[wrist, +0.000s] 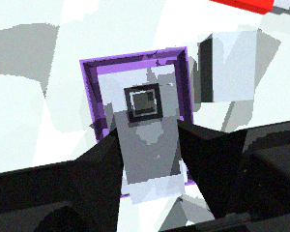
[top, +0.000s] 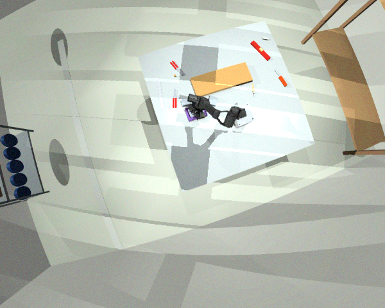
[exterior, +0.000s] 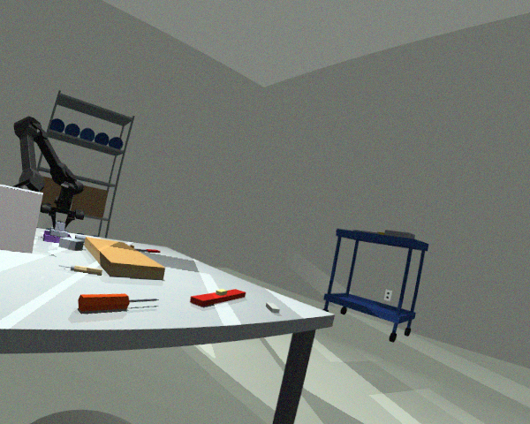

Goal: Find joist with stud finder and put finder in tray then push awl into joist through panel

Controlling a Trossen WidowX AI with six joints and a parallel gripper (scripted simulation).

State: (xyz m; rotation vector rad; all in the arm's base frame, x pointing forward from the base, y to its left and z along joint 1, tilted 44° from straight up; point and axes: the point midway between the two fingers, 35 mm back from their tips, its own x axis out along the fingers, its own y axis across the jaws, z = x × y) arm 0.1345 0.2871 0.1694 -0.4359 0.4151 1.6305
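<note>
Now: gripper tip 10 mm to the left of the purple tray and 40 mm above it. Round my gripper tip: grey stud finder (10 mm to the left, 20 mm above); awl (50 mm ahead, 560 mm to the right, 40 mm below); red level (430 mm ahead, 760 mm to the right, 30 mm below).
</note>
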